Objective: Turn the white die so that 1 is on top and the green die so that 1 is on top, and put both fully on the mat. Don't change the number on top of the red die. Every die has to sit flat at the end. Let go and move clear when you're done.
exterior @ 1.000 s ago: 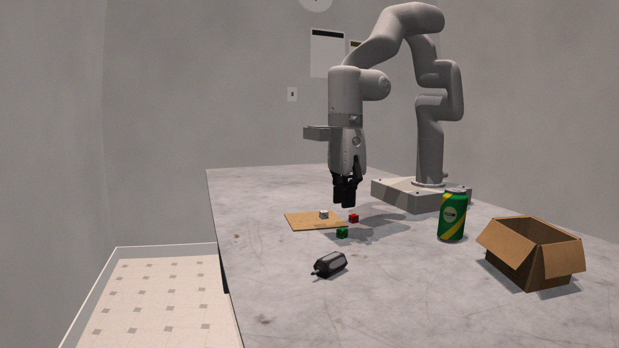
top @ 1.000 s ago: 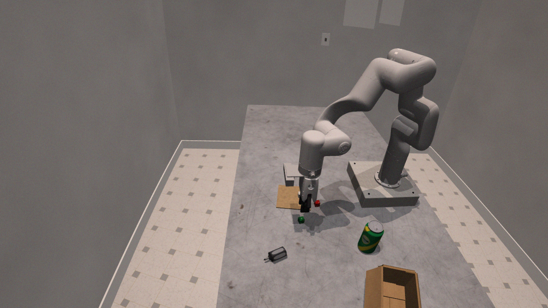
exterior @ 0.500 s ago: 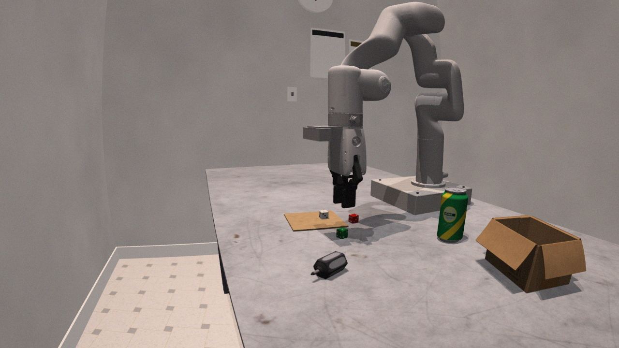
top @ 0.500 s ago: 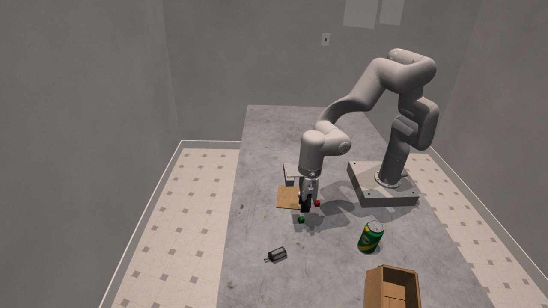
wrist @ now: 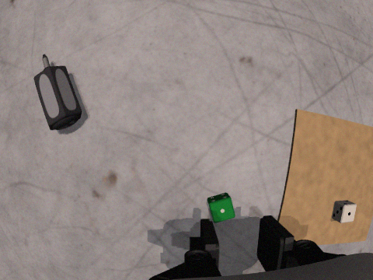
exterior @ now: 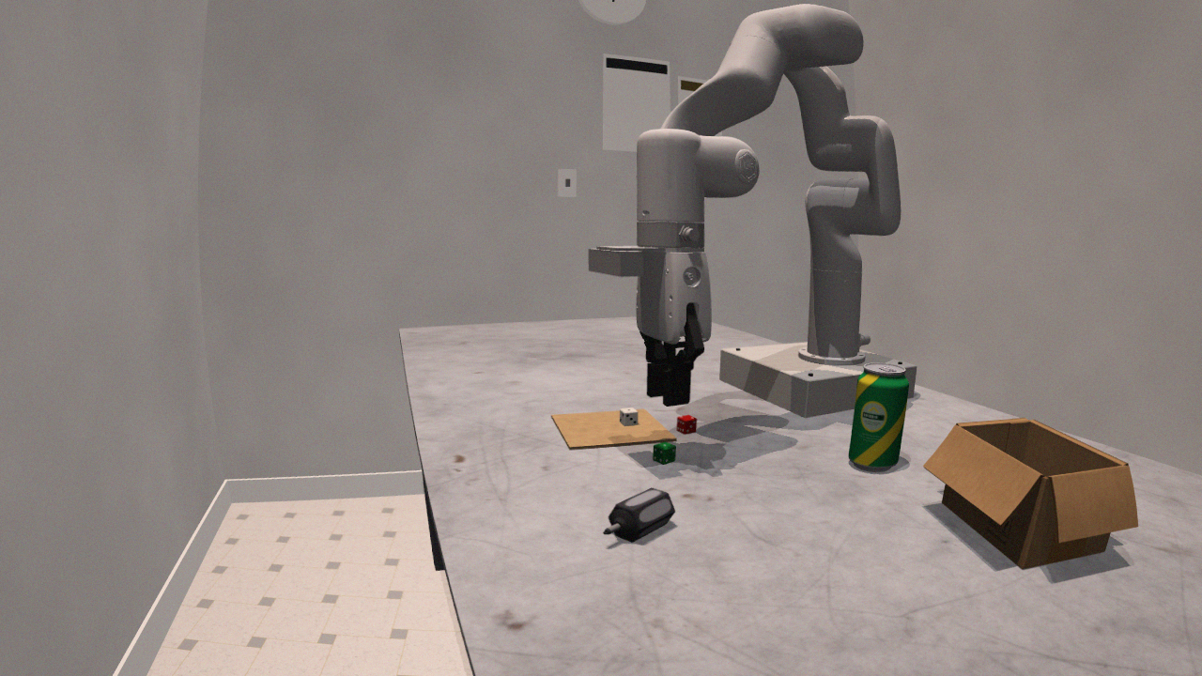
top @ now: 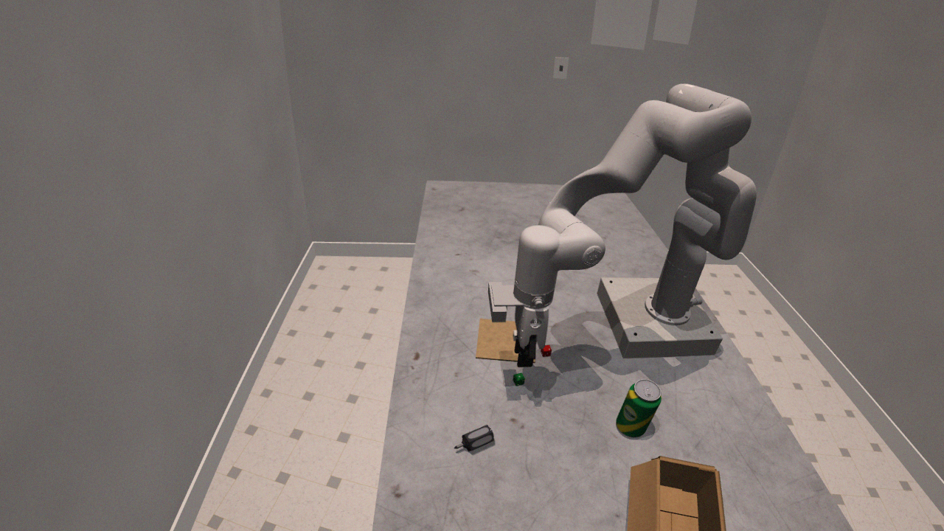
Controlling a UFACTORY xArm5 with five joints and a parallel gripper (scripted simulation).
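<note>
The green die lies 90 mm below my hand. Also, from my hand: tan mat (10 mm behind, 140 mm to the right, 90 mm below); red die (90 mm behind, 70 mm to the right, 90 mm below); white die (30 mm behind, 130 mm to the right, 80 mm below).
</note>
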